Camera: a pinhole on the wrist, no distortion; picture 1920 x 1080 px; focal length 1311.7 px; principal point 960.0 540.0 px. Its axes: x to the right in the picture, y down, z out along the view. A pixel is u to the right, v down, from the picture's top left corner.
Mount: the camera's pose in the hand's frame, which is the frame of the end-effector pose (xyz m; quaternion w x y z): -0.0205 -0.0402 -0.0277 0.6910 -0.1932 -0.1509 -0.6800
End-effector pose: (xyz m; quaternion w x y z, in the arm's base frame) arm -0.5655 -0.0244 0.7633 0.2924 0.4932 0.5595 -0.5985
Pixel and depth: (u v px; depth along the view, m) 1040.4 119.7 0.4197
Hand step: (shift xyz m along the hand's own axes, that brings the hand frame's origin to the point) -0.1312 0.1353 0.3620
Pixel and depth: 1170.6 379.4 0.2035
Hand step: -0.0334 0.0271 0.1683
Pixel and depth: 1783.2 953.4 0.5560
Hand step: 0.1949 -0.0851 0.6151
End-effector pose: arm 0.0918 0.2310 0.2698 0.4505 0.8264 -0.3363 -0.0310
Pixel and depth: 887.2 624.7 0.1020
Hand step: -0.0086 0.0130 0.0590
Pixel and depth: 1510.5 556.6 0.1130
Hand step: -0.0115 -0.0286 0.0940
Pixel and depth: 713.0 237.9 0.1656
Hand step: -0.0505 0.0655 0.1057
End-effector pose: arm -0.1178 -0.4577 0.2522 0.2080 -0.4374 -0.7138 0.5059
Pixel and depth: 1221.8 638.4 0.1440
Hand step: -0.0011 0.0025 0.1119
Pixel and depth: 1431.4 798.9 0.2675
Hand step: 0.0495 0.0014 0.2497
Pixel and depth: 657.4 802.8 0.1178
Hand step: 0.0086 0.0394 0.0617
